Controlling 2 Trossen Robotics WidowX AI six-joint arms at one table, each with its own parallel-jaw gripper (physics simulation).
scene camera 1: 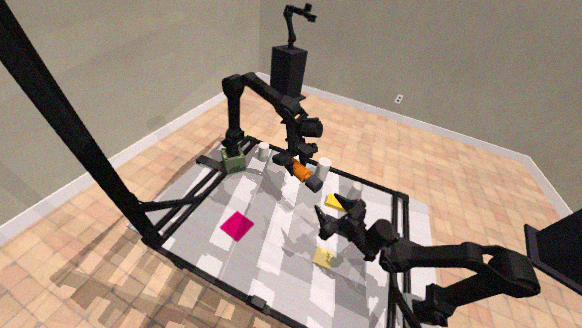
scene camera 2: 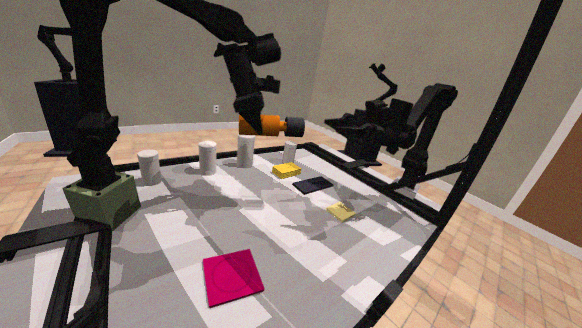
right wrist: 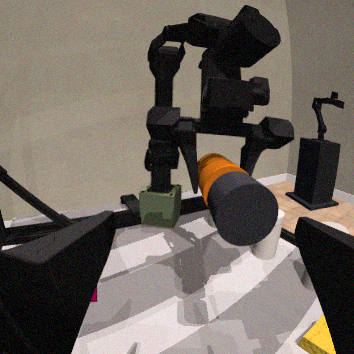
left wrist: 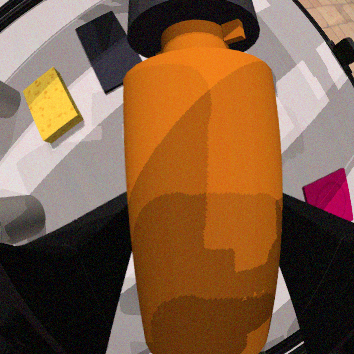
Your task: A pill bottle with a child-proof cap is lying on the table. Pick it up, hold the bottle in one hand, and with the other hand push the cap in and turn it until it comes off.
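The orange pill bottle (scene camera 1: 301, 171) (scene camera 2: 269, 125) (left wrist: 202, 150) (right wrist: 218, 167) lies sideways in the air above the table, its dark cap (scene camera 1: 313, 183) (scene camera 2: 295, 127) (left wrist: 192, 12) (right wrist: 243, 209) on its end. My left gripper (left wrist: 200, 199) is shut on the bottle's body, one finger on each side. In the right wrist view the cap's flat end faces the camera, between the fingers in the picture but beyond their tips. My right gripper (scene camera 1: 327, 202) (right wrist: 210, 225) is open and empty, a short way from the cap.
A yellow sponge (scene camera 1: 334, 202) (scene camera 2: 286, 170) (left wrist: 52, 105), a dark flat block (scene camera 2: 313, 185) (left wrist: 108, 52), a pale yellow square (scene camera 1: 323, 257) (scene camera 2: 341, 211) and a magenta square (scene camera 1: 237, 226) (scene camera 2: 232, 277) lie on the table. Several grey-white cylinders (scene camera 1: 323, 170) (scene camera 2: 207, 158) stand near its far edge. A green box (scene camera 1: 233, 161) (scene camera 2: 107, 202) surrounds the left arm's base.
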